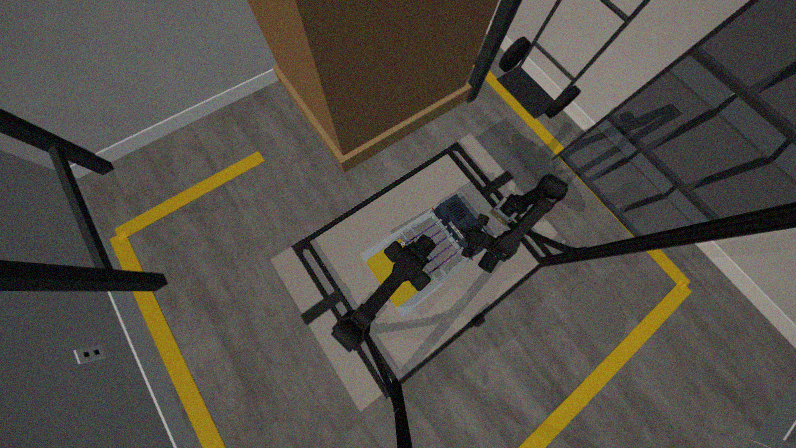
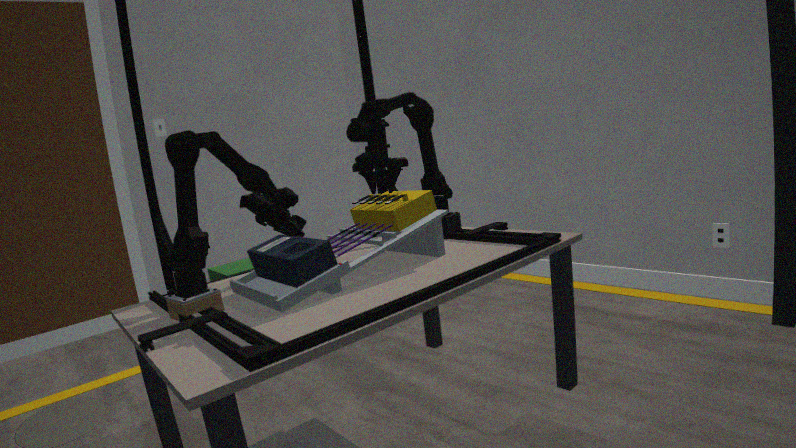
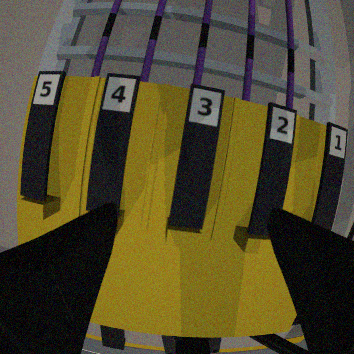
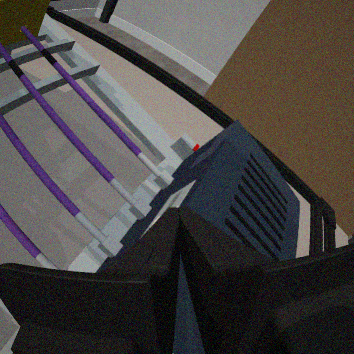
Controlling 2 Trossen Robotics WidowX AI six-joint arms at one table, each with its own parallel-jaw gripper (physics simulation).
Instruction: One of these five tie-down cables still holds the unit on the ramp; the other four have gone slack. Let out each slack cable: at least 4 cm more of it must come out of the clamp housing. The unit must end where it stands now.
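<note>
The yellow clamp housing (image 1: 378,266) (image 2: 414,208) (image 3: 145,295) sits high on the ramp (image 2: 426,236). Dark levers 1 (image 3: 331,185), 2 (image 3: 271,180), 3 (image 3: 196,170), 4 (image 3: 110,160) and 5 (image 3: 39,145) lie along its top. Purple cables (image 3: 100,59) (image 4: 93,103) with black bands run down to the dark blue unit (image 1: 453,208) (image 2: 278,266) (image 4: 215,200). I cannot tell which is taut. My left gripper (image 2: 382,190) (image 3: 195,216) is open and empty above the housing, its fingertips appearing either side of lever 3. My right gripper (image 2: 300,230) (image 4: 177,216) is shut and empty above the unit.
Pale crossbars (image 3: 175,60) span the ramp beneath the cables. A small red mark (image 4: 196,147) shows beside the unit. A green block (image 2: 225,270) lies behind the ramp's low end. Black rails (image 2: 423,292) edge the table, and a brown cabinet (image 1: 395,72) stands near it.
</note>
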